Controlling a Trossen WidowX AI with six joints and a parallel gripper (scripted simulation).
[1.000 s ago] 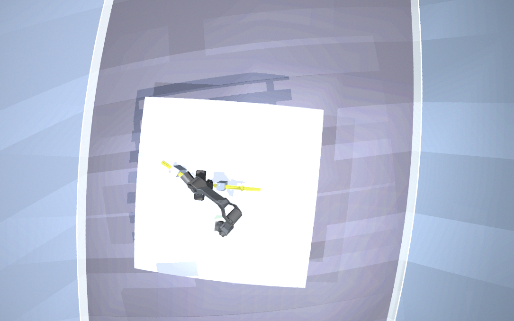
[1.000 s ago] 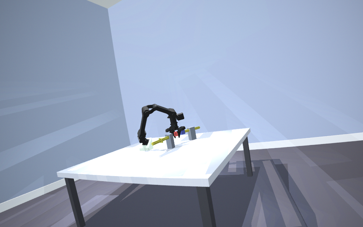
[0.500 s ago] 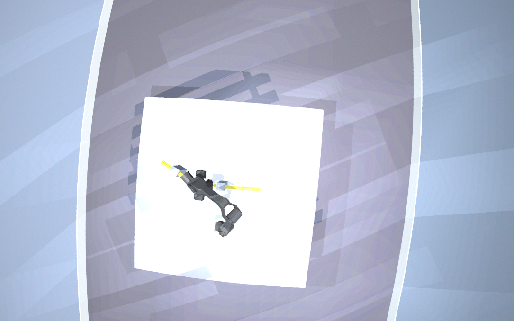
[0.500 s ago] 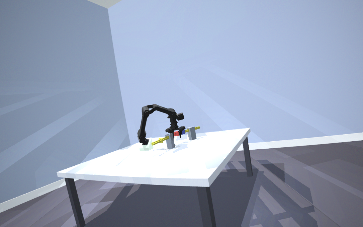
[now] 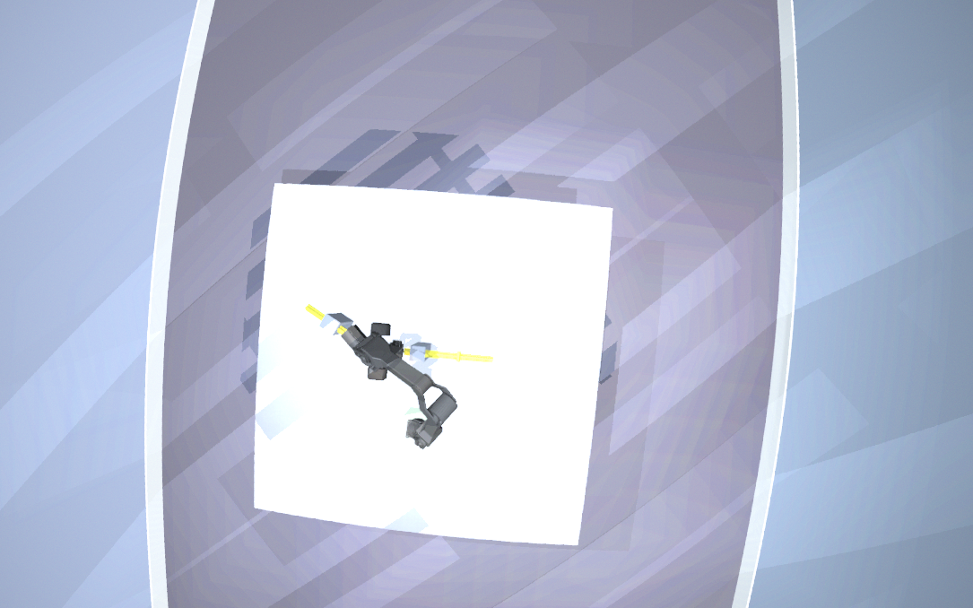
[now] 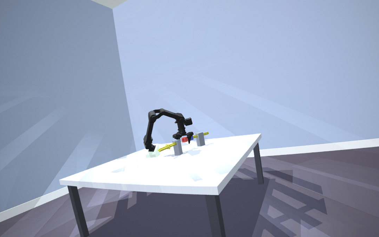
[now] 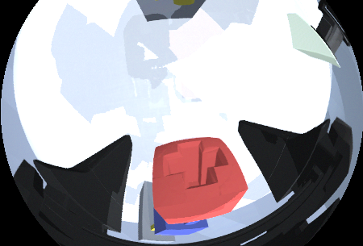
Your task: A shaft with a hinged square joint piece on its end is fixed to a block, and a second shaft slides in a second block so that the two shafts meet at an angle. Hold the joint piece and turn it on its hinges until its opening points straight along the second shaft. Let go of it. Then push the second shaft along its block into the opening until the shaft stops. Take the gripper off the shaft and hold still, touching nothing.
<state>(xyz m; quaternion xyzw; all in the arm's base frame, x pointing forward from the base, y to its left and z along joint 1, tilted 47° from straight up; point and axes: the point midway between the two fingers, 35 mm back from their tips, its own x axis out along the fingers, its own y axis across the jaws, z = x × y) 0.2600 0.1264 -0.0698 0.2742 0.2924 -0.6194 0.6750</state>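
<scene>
The red square joint piece lies 10 mm to the left of my gripper tip and 40 mm above it.
</scene>
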